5 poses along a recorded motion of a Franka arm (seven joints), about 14 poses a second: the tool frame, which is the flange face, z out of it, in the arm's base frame.
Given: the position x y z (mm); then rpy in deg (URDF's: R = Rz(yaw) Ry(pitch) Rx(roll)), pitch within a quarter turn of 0, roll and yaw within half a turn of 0.
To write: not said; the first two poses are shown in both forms.
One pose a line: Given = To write
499.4, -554.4, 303.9, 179.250, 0.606, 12.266 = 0.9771, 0.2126, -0.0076, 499.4; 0.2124, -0.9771, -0.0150, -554.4; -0.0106, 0.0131, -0.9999, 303.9; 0, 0, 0, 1
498.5, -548.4, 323.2, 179.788, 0.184, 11.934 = 0.9784, 0.2068, -0.0024, 498.5; 0.2068, -0.9784, -0.0043, -548.4; -0.0032, 0.0037, -1.0000, 323.2; 0, 0, 0, 1
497.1, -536.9, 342.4, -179.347, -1.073, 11.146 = 0.9810, 0.1935, 0.0162, 497.1; 0.1933, -0.9810, 0.0148, -536.9; 0.0187, -0.0114, -0.9998, 342.4; 0, 0, 0, 1
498.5, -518.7, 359.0, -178.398, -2.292, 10.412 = 0.9827, 0.1818, 0.0343, 498.5; 0.1806, -0.9829, 0.0347, -518.7; 0.0400, -0.0279, -0.9988, 359.0; 0, 0, 0, 1
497.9, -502.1, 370.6, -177.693, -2.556, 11.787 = 0.9779, 0.2059, 0.0354, 497.9; 0.2041, -0.9778, 0.0485, -502.1; 0.0446, -0.0402, -0.9982, 370.6; 0, 0, 0, 1
